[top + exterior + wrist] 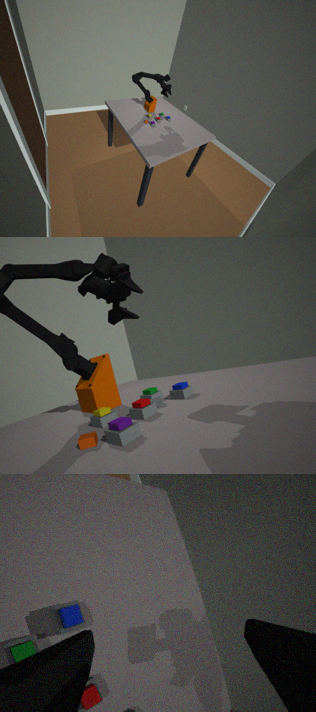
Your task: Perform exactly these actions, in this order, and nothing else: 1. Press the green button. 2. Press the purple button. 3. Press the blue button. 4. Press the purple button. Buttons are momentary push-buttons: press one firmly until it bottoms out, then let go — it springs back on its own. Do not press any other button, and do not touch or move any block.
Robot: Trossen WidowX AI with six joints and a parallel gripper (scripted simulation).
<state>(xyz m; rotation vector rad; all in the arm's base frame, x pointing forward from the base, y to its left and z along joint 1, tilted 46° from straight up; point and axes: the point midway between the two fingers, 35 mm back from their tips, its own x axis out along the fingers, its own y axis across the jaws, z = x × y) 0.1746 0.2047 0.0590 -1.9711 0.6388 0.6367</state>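
The green button is 4 cm behind my gripper tip, 1 cm to the right of it and 25 cm below it. Also, from my gripper tip: grey block 2 cm ahead, 5 cm to the right, 28 cm below; blue button 5 cm ahead, 3 cm to the left, 25 cm below; red button 5 cm ahead, 11 cm to the right, 25 cm below.
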